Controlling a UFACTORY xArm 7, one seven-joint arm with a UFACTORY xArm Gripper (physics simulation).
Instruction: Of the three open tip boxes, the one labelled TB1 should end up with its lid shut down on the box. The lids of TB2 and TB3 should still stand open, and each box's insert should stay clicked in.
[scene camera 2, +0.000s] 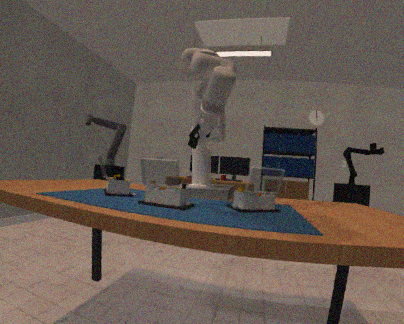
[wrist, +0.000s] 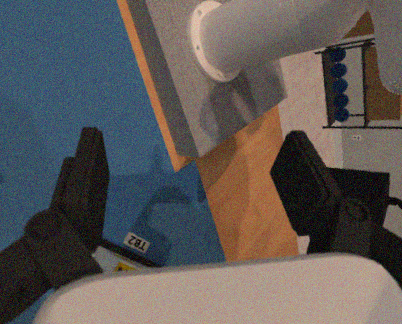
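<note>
Through the wrist camera I see my gripper (wrist: 197, 151). Scene camera 2 gives me a tip box (scene camera 2: 242, 202), and with it another tip box (scene camera 2: 178, 199).
</note>
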